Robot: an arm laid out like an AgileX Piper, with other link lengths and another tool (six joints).
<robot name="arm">
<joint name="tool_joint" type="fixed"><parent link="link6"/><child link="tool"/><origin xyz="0.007 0.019 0.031" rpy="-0.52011 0 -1.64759"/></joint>
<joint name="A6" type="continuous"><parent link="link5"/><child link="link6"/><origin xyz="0 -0.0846 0" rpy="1.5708 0 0"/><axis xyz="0 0 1"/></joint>
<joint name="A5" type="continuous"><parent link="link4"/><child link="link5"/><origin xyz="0 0 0" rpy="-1.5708 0 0"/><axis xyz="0 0 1"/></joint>
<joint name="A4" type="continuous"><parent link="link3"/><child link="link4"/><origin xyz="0.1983 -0.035 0" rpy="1.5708 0 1.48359"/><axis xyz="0 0 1"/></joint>
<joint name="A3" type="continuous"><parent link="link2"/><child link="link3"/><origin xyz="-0.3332 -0.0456 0" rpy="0 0 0"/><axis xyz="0 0 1"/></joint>
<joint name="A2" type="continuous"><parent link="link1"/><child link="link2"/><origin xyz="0 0 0" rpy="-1.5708 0 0"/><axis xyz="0 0 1"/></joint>
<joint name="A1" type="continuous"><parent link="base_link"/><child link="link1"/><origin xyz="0 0 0.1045" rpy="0 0 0"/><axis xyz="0 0 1"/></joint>
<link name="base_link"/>
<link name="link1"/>
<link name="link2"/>
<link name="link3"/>
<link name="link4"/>
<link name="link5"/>
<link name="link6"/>
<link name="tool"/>
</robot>
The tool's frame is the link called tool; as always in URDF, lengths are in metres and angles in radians. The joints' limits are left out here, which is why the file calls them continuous.
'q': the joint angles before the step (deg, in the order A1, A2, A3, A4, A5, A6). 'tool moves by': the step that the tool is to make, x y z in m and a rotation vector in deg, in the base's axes. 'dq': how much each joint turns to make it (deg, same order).
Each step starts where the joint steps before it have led.
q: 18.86, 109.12, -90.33, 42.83, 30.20, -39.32
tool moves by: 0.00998, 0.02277, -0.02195, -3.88, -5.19, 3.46
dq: 3.10, 3.61, -0.29, 2.28, -5.69, -8.58
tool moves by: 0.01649, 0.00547, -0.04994, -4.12, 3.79, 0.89
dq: 0.11, 6.17, 0.00, -0.92, -0.86, -1.76
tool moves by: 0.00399, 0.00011, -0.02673, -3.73, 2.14, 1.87
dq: 0.00, 2.93, 0.00, -2.92, 0.74, -0.30
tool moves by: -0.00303, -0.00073, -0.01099, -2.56, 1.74, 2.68
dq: 0.00, 0.94, 0.00, -2.34, 2.30, -0.44
